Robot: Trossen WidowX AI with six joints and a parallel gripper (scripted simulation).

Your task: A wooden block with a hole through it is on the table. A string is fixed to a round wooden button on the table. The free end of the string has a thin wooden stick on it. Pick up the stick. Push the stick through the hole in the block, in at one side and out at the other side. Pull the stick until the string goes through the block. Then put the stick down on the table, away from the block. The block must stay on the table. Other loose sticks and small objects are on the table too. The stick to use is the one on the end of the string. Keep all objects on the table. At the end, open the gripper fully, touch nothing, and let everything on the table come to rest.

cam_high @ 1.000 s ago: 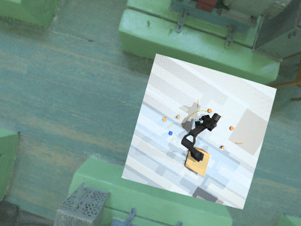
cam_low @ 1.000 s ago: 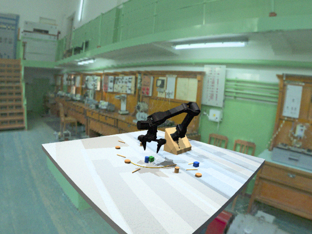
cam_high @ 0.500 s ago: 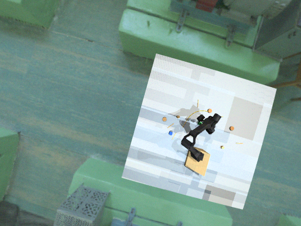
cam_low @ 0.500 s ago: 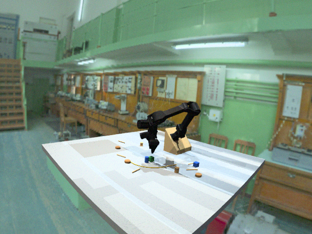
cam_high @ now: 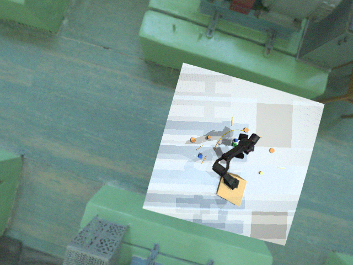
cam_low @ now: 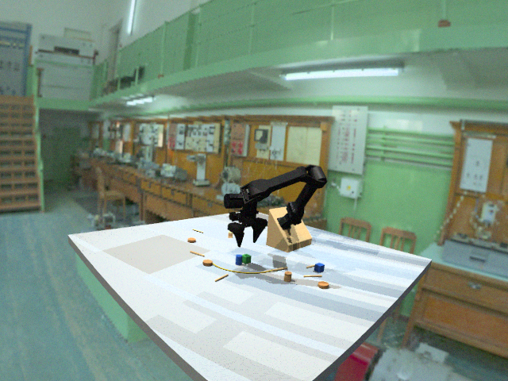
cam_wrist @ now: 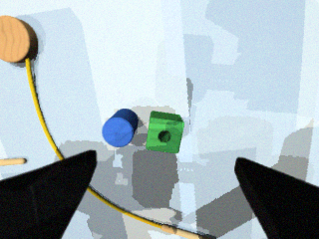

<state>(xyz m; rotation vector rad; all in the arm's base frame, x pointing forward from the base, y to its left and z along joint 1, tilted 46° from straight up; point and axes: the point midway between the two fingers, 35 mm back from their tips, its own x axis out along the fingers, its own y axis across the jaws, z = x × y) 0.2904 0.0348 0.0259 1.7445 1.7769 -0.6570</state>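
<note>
The green cube lies 6 cm below my gripper tip. Round my gripper tip: round wooden button 15 cm ahead, 7 cm to the right, 7 cm below; then blue cylinder 6 cm below, 4 cm ahead; then thin wooden stick 14 cm to the left, 7 cm below, 4 cm behind.
</note>
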